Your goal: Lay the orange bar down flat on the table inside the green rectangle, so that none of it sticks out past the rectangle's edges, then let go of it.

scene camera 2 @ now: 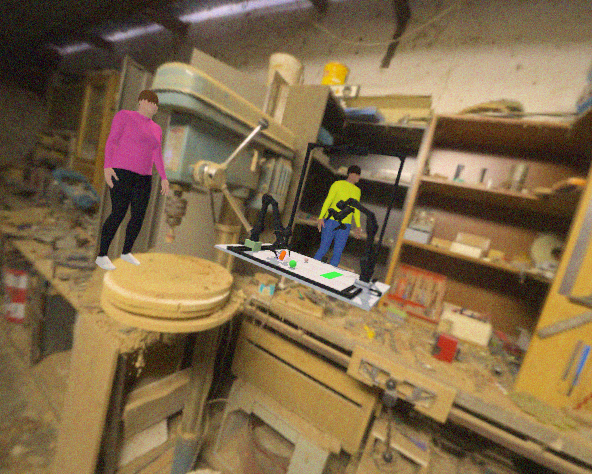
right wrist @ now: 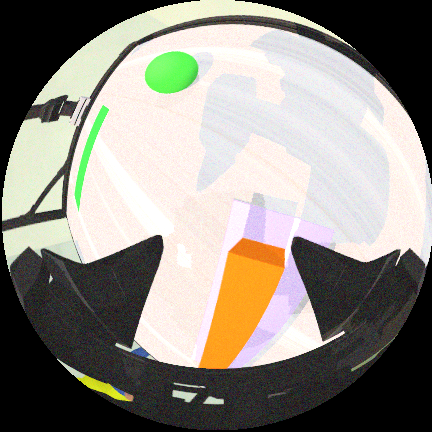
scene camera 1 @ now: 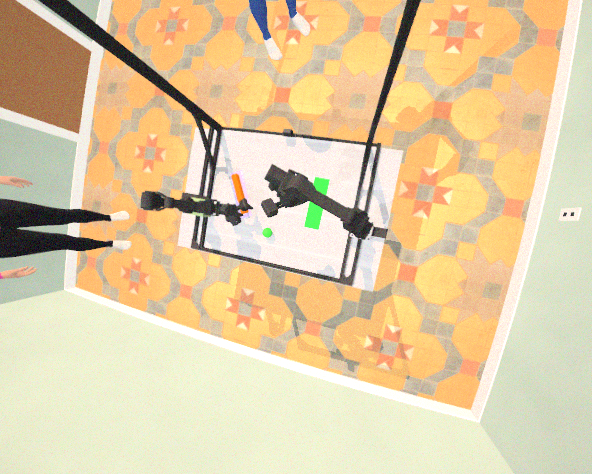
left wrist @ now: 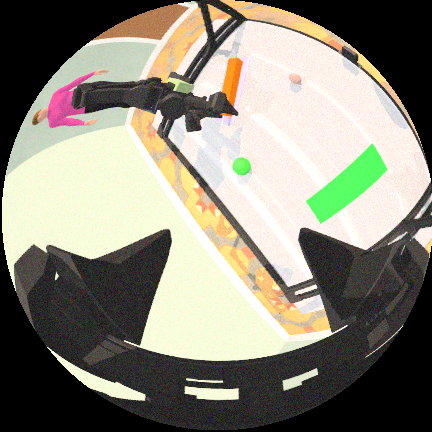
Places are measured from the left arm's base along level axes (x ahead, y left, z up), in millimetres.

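Pixels of known places: left gripper, fingertip midpoint: [scene camera 2: 328,226] [scene camera 1: 280,210] [left wrist: 237,235]; right gripper, fingertip midpoint: [scene camera 2: 283,258] [right wrist: 229,243] [scene camera 1: 248,211] [left wrist: 229,115]; left arm's base, link origin: [scene camera 2: 364,280] [right wrist: 74,108]; right arm's base, link origin: [scene camera 2: 254,240] [left wrist: 168,88].
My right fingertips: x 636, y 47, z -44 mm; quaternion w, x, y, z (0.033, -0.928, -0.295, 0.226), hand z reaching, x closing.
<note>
Ahead of a thing's pixels: the offset from my right fingertips to its middle. "spot": to the spot under its first point.
The orange bar @[dx +73, dy -91, dz -3 mm] [scene camera 1: 239,187] [scene camera 2: 282,255] [left wrist: 232,85] [right wrist: 245,300] lies on a flat lilac rectangle [left wrist: 242,82] [right wrist: 270,215] on the table, at the left in scene camera 1. The green rectangle @[spot: dx -375, dy -45, dz -18 mm] [scene camera 1: 313,218] [scene camera 2: 331,275] [left wrist: 350,182] [right wrist: 86,157] lies apart from it, farther right in scene camera 1, partly hidden by the left arm. My right gripper [scene camera 1: 241,212] [right wrist: 229,243] is open above the bar's near end; in its wrist view the bar's end shows between the spread fingers, nearer the right-hand one. My left gripper [scene camera 1: 271,190] [left wrist: 237,235] is open and empty, raised above the table's middle.
A green ball @[dx -143, dy +89, dz +8 mm] [scene camera 1: 267,232] [scene camera 2: 293,263] [left wrist: 241,166] [right wrist: 171,72] rests between bar and rectangle, toward the table's lower edge in scene camera 1. A small pink object @[dx -80, dy -231, dz -2 mm] [scene camera 2: 306,260] [left wrist: 295,78] is near the far side. A pale green block [left wrist: 180,83] [scene camera 2: 253,245] is by the right arm. Black frame posts surround the table.
</note>
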